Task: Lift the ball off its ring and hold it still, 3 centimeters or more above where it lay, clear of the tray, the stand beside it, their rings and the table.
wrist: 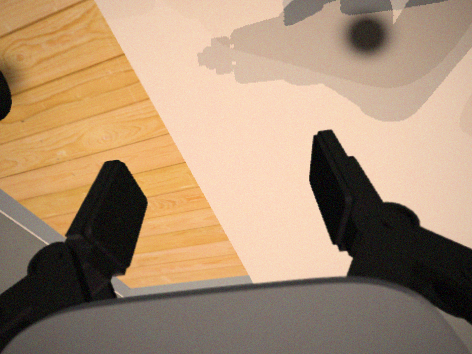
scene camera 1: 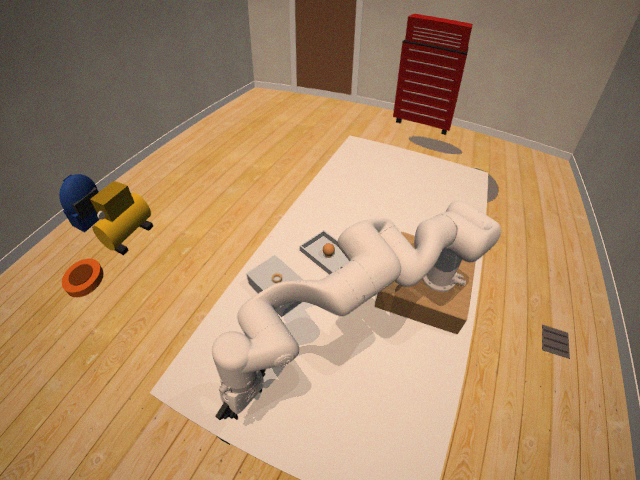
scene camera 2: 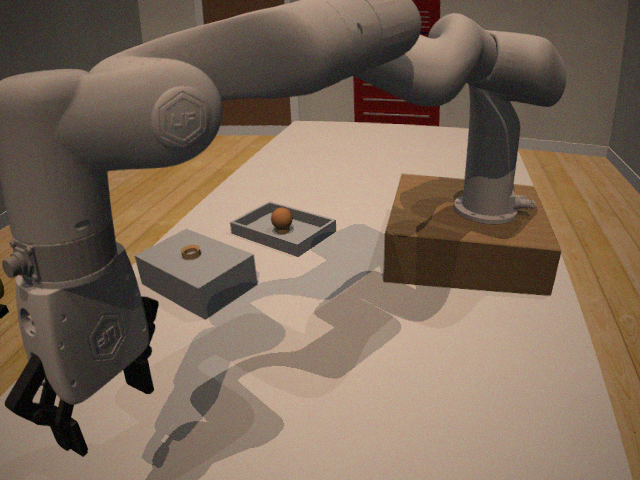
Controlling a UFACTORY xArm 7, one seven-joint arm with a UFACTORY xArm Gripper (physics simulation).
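Pixels of known places: gripper, fingertip midpoint: point(wrist: 221, 168) point(scene camera 1: 244, 401) point(scene camera 2: 109, 416); arm's base at its link origin: point(scene camera 1: 438, 277) point(scene camera 2: 485, 210).
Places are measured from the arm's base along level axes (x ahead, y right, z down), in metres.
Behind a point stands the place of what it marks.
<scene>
An orange ball point(scene camera 1: 328, 249) @(x 0.414, y 0.006, z 0.043 m) point(scene camera 2: 281, 218) @(x 0.413, y 0.001, z 0.050 m) rests on its small ring point(scene camera 2: 282, 230) @(x 0.413, y 0.003, z 0.074 m) inside the shallow grey tray point(scene camera 1: 316, 257) @(x 0.457, y -0.008, z 0.093 m) point(scene camera 2: 266, 241) @(x 0.434, y -0.043, z 0.082 m). The grey stand point(scene camera 1: 262, 267) @(x 0.588, y -0.182, z 0.030 m) point(scene camera 2: 170, 287) @(x 0.532, y -0.270, z 0.061 m) is a flat-topped block beside the tray, with an empty orange-brown ring point(scene camera 1: 277, 274) @(x 0.520, y -0.193, z 0.021 m) point(scene camera 2: 191, 256) @(x 0.507, y -0.222, z 0.024 m) on its top. My gripper point(scene camera 2: 114, 419) @(x 0.365, y -0.645, z -0.063 m) point(wrist: 221, 168) @(x 0.365, y -0.645, z -0.063 m) points down with its black fingers wide open and nothing between them. It is above the near left part of the table, well apart from the ball, tray and stand. In scene camera 1 its fingertips are partly hidden. The ball does not show in the wrist view.
The arm's base stands on a wooden block point(scene camera 1: 418, 313) @(x 0.031, y -0.137, z 0.047 m) point(scene camera 2: 467, 266) @(x 0.036, y -0.138, z 0.046 m) to the right of the tray. The arm reaches over the pale table point(scene camera 1: 377, 403) @(x 0.061, y -0.461, z 0.093 m) point(scene camera 2: 465, 387) @(x 0.035, y -0.382, z 0.093 m), past the tray and stand. The table's left edge runs beneath the gripper in the wrist view.
</scene>
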